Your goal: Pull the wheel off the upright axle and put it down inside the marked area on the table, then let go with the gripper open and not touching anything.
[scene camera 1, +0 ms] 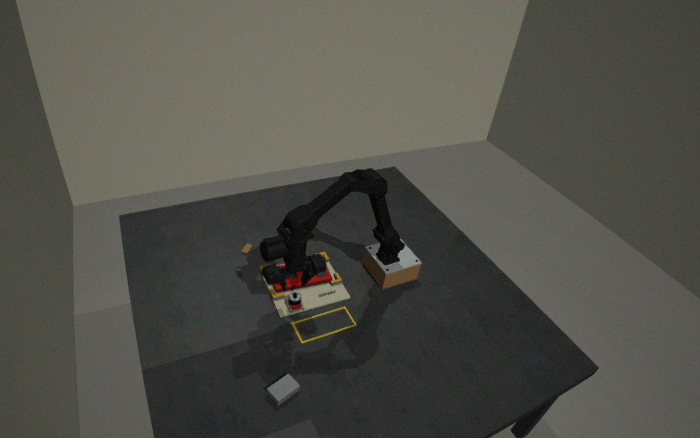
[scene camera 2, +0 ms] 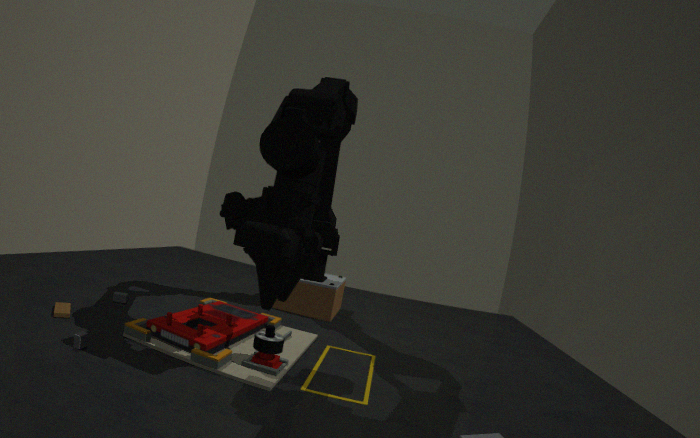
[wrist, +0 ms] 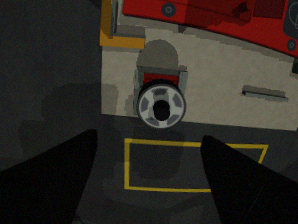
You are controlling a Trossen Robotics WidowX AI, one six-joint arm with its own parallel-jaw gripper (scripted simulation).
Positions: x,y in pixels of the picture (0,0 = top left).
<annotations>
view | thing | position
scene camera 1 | my gripper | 293,287
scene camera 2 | my gripper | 274,305
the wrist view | my gripper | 150,140
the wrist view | wheel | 157,89
</annotations>
